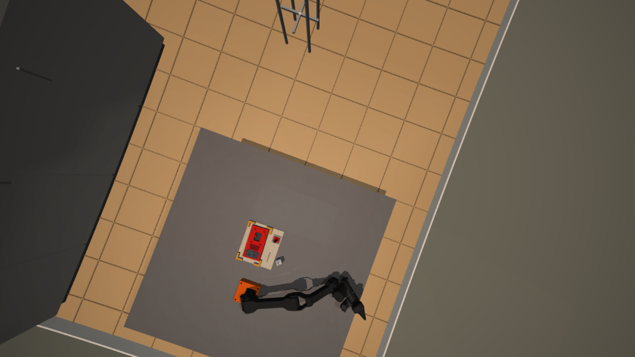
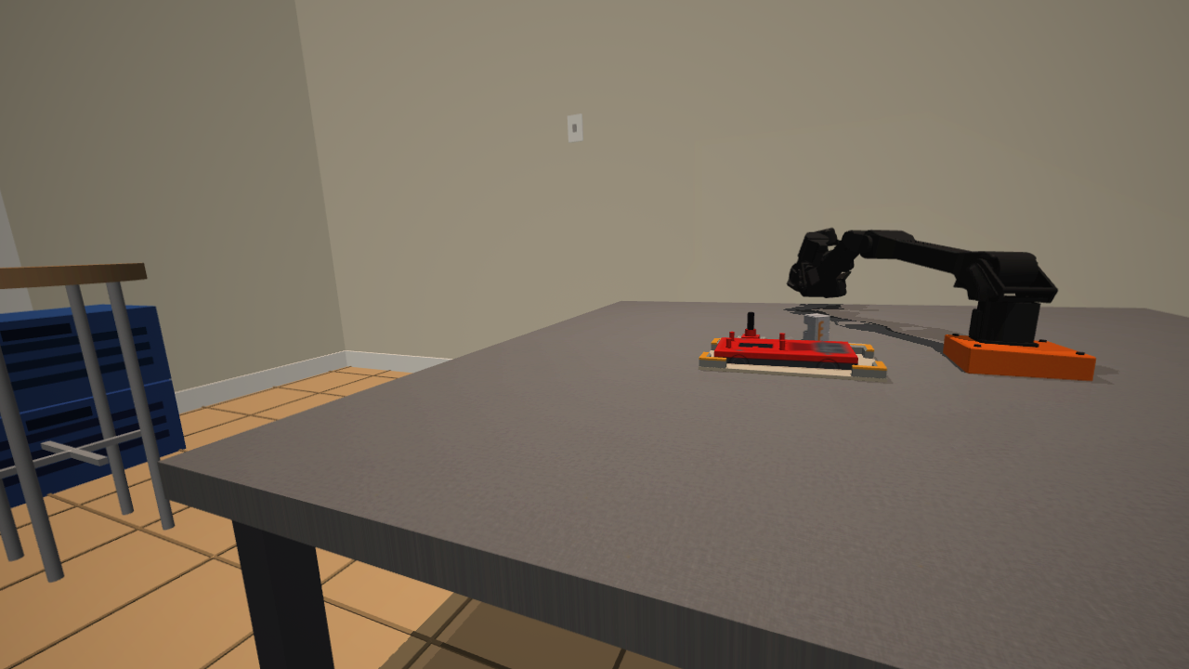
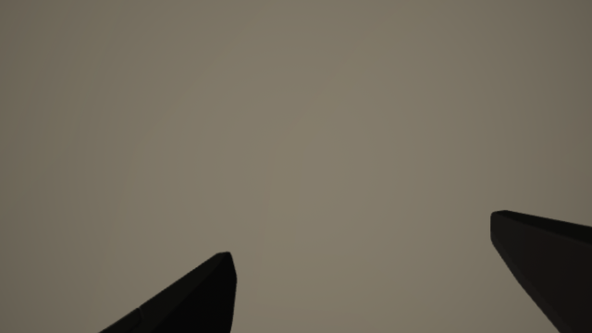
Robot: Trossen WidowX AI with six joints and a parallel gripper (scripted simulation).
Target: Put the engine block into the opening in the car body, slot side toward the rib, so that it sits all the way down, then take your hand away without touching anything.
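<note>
Right now the grey engine block is 55 cm to the left of my gripper tip, 11 cm below it and 8 cm ahead of it. The rest, counted from my gripper tip: thin grey bar 72 cm to the left, 12 cm below, 12 cm ahead.
</note>
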